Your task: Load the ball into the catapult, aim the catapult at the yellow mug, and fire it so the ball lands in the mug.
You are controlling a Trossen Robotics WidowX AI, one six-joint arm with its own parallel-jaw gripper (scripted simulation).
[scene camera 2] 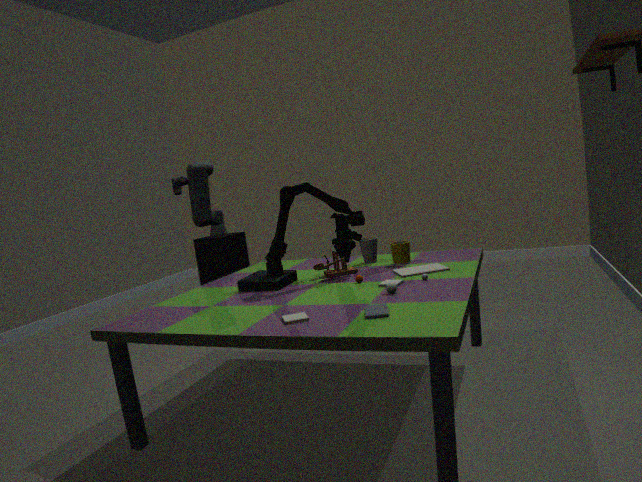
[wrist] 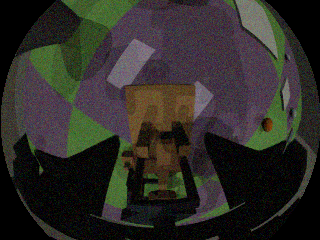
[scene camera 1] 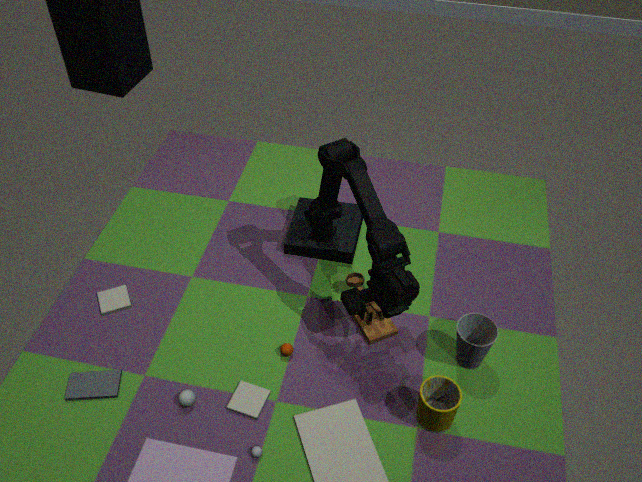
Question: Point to a wooden catapult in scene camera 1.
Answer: At 375,327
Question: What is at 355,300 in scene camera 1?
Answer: My gripper.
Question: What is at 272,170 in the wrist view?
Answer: My gripper.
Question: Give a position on a wooden catapult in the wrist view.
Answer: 152,108
